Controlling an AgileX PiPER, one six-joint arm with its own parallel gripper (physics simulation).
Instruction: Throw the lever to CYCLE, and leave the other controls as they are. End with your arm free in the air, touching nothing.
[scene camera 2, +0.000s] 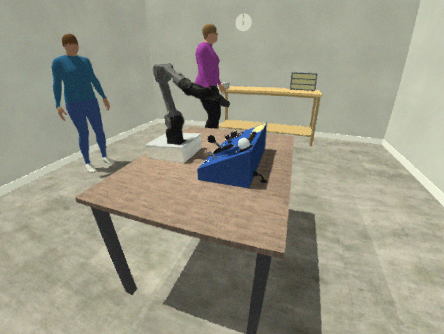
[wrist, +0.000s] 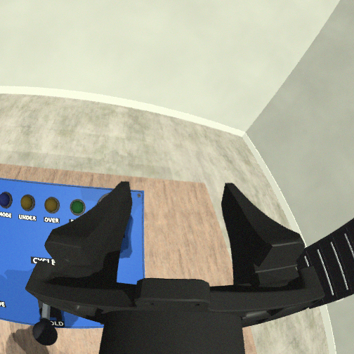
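The blue control panel (scene camera 2: 227, 171) (wrist: 17, 242) stands on the table. The lever's black ball knob (scene camera 2: 211, 139) (wrist: 45, 332) is at the lower left in the wrist view, and its shaft leans toward the HOLD label (wrist: 57, 323), away from the CYCLE label (wrist: 43, 261). Part of the lever's base and the end of the CYCLE label are hidden behind the gripper. My gripper (scene camera 2: 226, 104) (wrist: 176, 192) is open, with nothing between its fingers. It hangs in the air above the panel, touching nothing.
A white dome (scene camera 2: 243, 143) sits on the panel. Blue, yellow and green round lamps (wrist: 77, 207) line its top edge. The wooden table (scene camera 2: 165, 195) (wrist: 172, 235) carries the arm's white base (scene camera 2: 167, 151). Two people and a wooden shelf table (scene camera 2: 270, 91) are beyond it.
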